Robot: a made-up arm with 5 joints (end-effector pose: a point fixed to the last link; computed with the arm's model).
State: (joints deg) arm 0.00 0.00 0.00 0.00 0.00
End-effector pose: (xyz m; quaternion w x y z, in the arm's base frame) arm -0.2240 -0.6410 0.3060 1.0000 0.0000 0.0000 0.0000
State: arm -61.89 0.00 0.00 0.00 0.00
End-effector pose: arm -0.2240 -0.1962 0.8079 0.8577 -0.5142 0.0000 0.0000
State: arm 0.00 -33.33 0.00 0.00 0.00
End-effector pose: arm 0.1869 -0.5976 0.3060 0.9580 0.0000 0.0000 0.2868
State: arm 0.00 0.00 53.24 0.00 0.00
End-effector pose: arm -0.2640 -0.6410 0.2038 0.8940 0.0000 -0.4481 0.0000
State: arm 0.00 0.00 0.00 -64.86 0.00
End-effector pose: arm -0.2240 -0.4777 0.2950 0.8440 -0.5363 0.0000 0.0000
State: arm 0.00 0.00 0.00 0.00 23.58
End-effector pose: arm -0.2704 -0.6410 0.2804 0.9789 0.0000 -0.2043 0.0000
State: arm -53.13 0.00 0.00 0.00 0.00
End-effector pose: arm -0.2240 -0.2886 0.7708 0.8944 -0.4472 0.0000 0.0000
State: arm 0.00 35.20 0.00 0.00 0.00
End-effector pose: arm -0.6078 -0.4349 0.3060 0.9532 0.0000 0.0000 -0.3024
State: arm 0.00 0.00 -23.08 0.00 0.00
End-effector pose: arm -0.1818 -0.6410 0.3309 0.9798 0.0000 0.2001 0.0000
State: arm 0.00 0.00 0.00 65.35 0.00
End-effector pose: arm -0.2240 -0.7202 0.1615 0.8417 0.5399 0.0000 0.0000
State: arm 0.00 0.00 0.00 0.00 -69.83
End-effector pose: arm -0.0827 -0.6410 0.2604 0.8200 0.0000 0.5724 0.0000
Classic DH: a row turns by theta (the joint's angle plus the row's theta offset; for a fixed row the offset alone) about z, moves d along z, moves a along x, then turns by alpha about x. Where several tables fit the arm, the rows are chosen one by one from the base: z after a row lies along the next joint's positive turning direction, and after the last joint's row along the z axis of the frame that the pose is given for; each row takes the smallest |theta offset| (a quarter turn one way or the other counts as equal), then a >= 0, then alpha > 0; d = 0 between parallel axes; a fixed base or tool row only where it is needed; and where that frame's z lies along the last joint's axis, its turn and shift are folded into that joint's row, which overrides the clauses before.
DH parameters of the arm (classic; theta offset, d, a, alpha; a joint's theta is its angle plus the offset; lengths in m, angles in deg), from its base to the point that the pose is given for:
base (fixed): 90 0.186 0 90
joint 1: 0 -0.091 0.067 90
joint 2: -90 -0.029 0.051 90
joint 3: 90 0.635 0.043 -90
joint 4: 0 -0.044 -0.01 90
joint 5: -90 0.073 0.038 90
tool (fixed): 180 0.124 0 0

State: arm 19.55 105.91 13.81 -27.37 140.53
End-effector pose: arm -0.7807 0.3949 0.2230 0.4337 -0.7574 -0.4714 -0.1267
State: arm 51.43 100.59 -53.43 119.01 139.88
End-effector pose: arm -0.5587 0.1348 0.4722 0.2367 0.4816 -0.2299 0.8119
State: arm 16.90 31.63 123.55 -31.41 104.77
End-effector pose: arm -0.4046 -0.5487 -0.0531 0.3139 0.5484 0.7735 0.0493
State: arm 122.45 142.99 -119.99 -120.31 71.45
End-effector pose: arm -0.4818 -0.4178 0.5211 0.2692 0.9502 0.1288 -0.0902
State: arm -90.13 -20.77 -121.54 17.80 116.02
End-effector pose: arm 0.0589 0.2219 0.7895 0.6449 -0.7622 0.0551 0.0078
